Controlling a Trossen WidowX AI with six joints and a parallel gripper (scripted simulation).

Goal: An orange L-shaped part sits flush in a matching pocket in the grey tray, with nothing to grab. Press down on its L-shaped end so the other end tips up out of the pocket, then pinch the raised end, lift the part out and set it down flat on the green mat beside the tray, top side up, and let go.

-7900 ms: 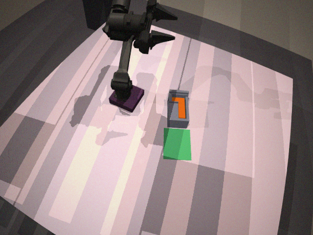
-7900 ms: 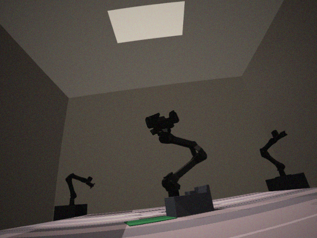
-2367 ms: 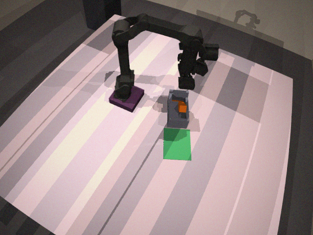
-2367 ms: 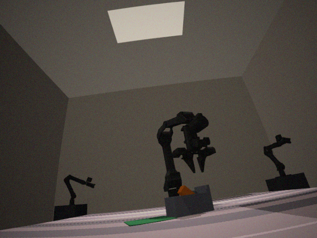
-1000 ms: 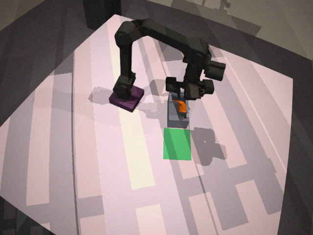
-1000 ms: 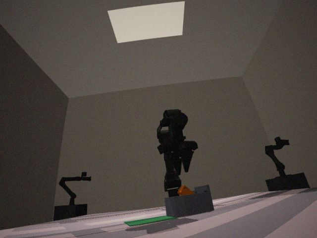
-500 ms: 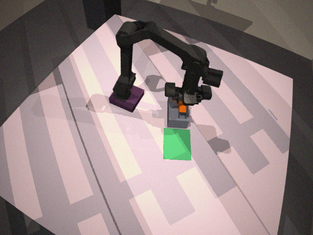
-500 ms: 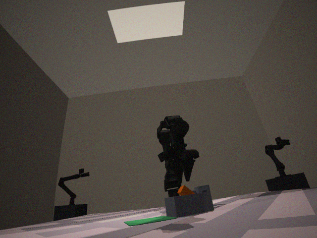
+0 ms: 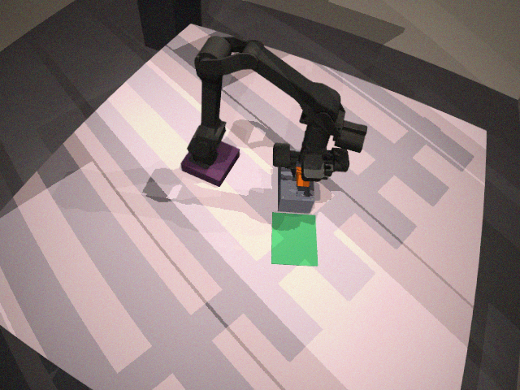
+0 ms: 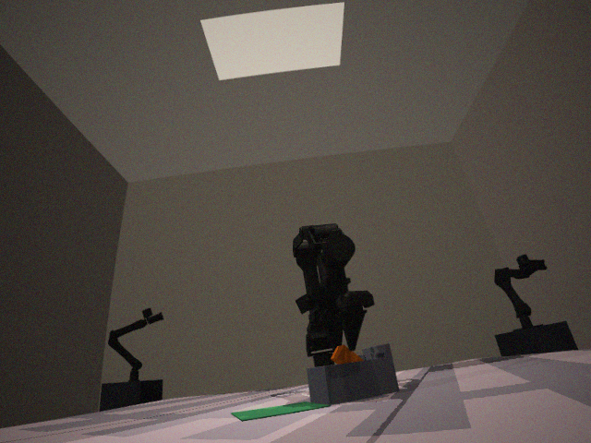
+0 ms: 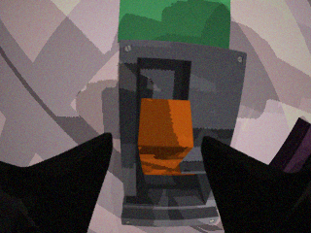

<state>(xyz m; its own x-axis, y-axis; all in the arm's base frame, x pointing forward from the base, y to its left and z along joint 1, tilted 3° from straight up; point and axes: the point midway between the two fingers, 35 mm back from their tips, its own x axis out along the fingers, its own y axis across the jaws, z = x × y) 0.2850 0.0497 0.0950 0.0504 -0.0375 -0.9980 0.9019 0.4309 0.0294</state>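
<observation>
My gripper tip is 30 mm past the orange L-shaped part, 30 mm to the right of it and 40 mm above it.
</observation>
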